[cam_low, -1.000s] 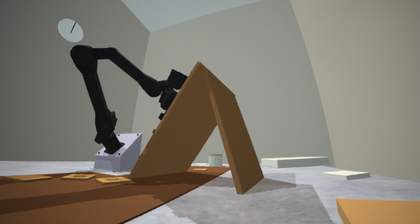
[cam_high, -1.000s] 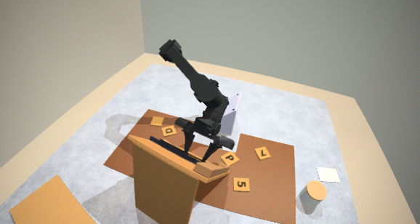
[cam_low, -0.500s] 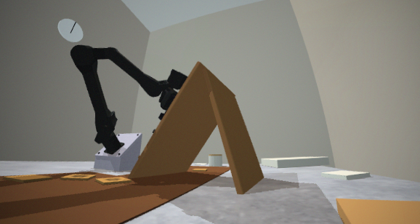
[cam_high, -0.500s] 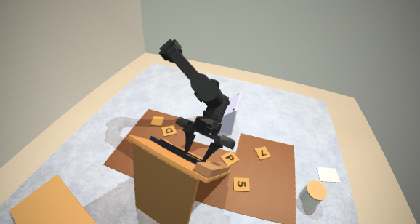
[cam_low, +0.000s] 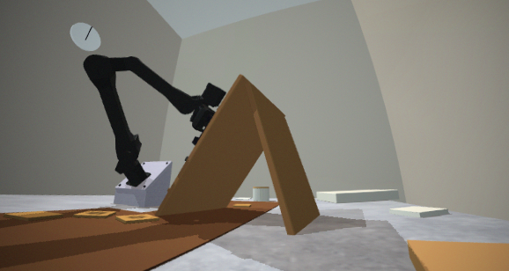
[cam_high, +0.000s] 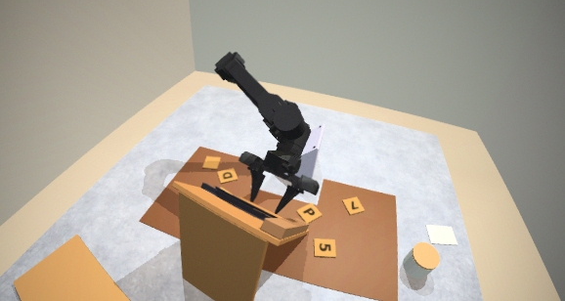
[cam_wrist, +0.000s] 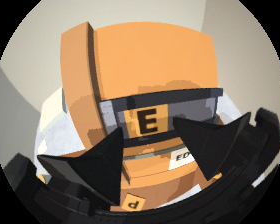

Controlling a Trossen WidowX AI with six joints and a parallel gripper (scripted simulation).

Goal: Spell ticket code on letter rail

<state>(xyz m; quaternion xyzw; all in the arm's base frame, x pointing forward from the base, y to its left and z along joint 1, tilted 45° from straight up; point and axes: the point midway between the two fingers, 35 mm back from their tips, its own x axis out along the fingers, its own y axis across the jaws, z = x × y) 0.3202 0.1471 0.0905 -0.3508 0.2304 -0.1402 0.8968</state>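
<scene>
Now: gripper tip 1 cm short of the letter tile and 1 cm above it. From my gripper tip the other things lie so: lidded jar: 43 cm to the left, 16 cm below, 11 cm behind; then white ticket: 10 cm below, 8 cm to the right, 6 cm behind; then brown mat: 19 cm below, 16 cm behind, 2 cm to the right.
</scene>
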